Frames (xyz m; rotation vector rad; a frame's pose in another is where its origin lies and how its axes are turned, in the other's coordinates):
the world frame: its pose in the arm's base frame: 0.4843 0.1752 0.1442 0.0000 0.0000 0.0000
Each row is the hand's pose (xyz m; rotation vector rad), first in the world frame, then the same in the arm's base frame.
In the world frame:
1: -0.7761 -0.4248 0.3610 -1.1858 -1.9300 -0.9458
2: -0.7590 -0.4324 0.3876 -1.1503 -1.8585 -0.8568
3: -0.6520 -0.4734 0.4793 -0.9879 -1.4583 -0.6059
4: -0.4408 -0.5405 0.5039 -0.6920 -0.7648 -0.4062
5: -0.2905 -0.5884 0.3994 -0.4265 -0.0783 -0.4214
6: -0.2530 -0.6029 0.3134 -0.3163 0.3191 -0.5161
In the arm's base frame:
1: -0.2918 -0.2496 0.5052 -1.1858 -1.9300 -0.9458
2: -0.2747 -0.2572 0.5318 -1.1503 -1.8585 -0.8568
3: -0.1677 -0.2982 0.6235 -0.9879 -1.4583 -0.6059
4: 0.0435 -0.3653 0.6481 -0.6920 -0.7648 -0.4062
5: 0.1938 -0.4132 0.5436 -0.4265 -0.0783 -0.4214
6: 0.2313 -0.4277 0.4576 -0.3163 0.3191 -0.5161

